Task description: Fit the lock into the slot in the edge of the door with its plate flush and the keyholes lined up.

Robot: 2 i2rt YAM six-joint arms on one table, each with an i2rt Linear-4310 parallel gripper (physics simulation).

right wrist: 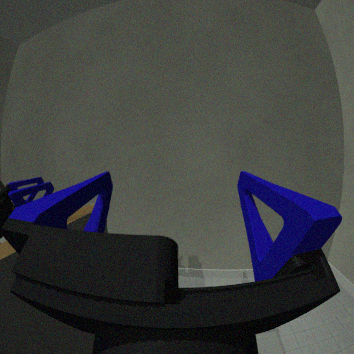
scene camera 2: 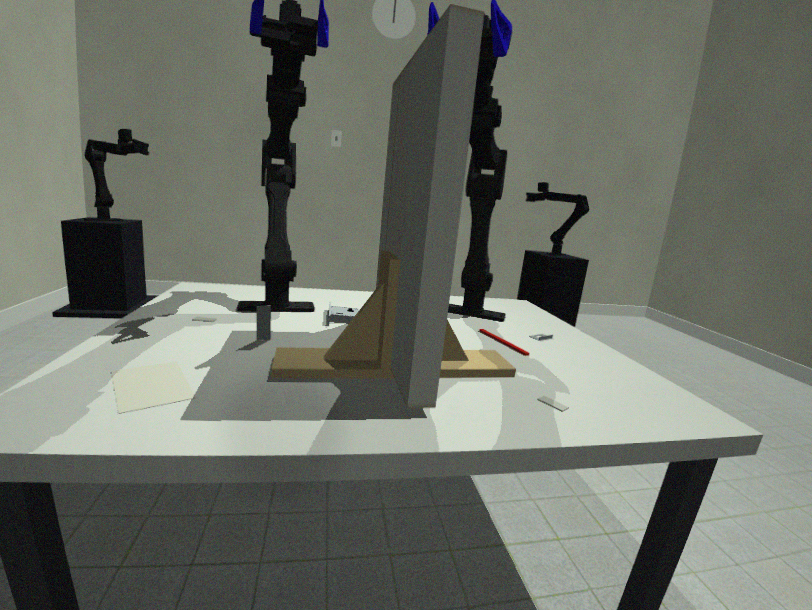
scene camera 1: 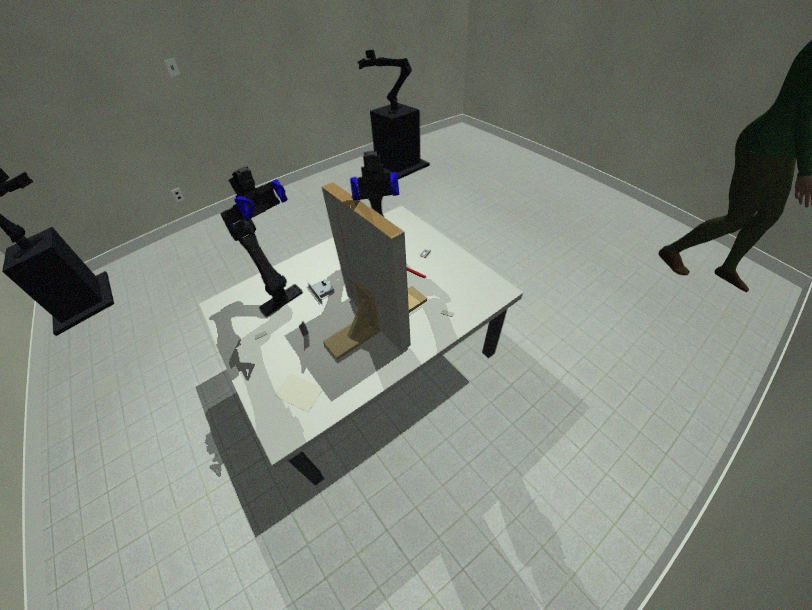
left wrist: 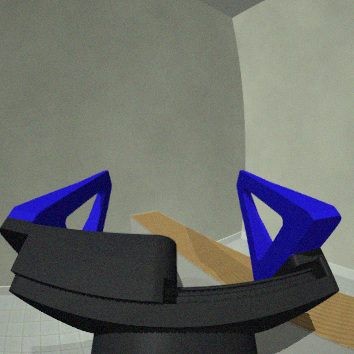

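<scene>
I am looking at a grey door, and a single spot on it is in both views: on the door (right wrist: 30,323) and on the door (scene camera 2: 394,136) are the same spot.
</scene>
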